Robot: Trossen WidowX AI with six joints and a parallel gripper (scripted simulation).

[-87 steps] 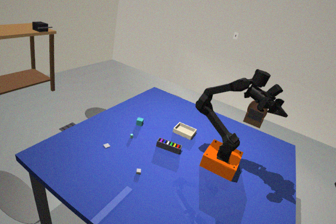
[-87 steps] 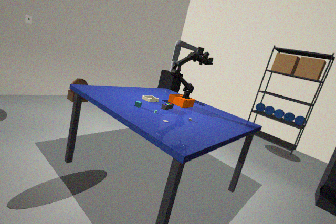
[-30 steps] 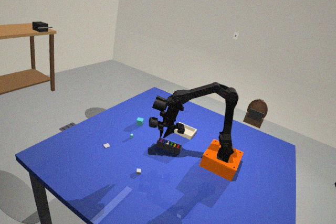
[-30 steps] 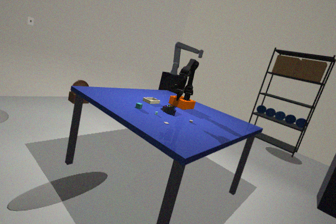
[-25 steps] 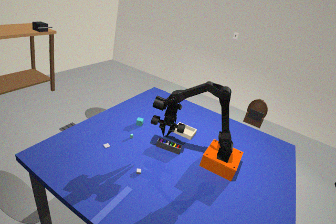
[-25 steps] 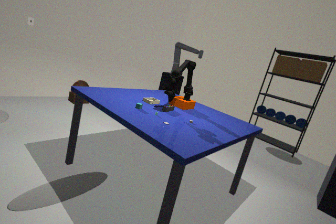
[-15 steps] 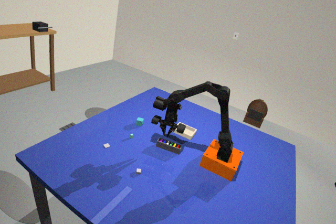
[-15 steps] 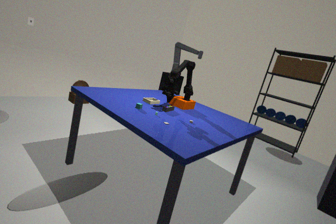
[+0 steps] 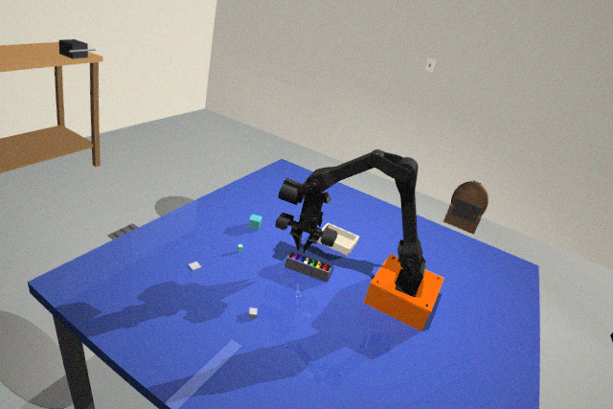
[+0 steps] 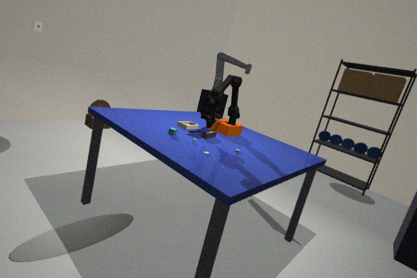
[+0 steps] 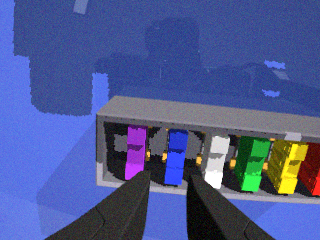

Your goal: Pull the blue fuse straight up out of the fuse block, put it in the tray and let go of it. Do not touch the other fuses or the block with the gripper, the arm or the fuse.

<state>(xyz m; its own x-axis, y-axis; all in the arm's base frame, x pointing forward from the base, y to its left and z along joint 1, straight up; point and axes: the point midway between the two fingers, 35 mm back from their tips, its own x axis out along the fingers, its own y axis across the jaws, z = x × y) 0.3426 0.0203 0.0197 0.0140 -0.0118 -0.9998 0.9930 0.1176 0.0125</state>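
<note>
Right now the blue fuse is 4 cm below my gripper tip. Round my gripper tip: magenta fuse (4 cm below, 2 cm ahead); white fuse (4 cm below, 2 cm behind); green fuse (4 cm below, 4 cm behind).
</note>
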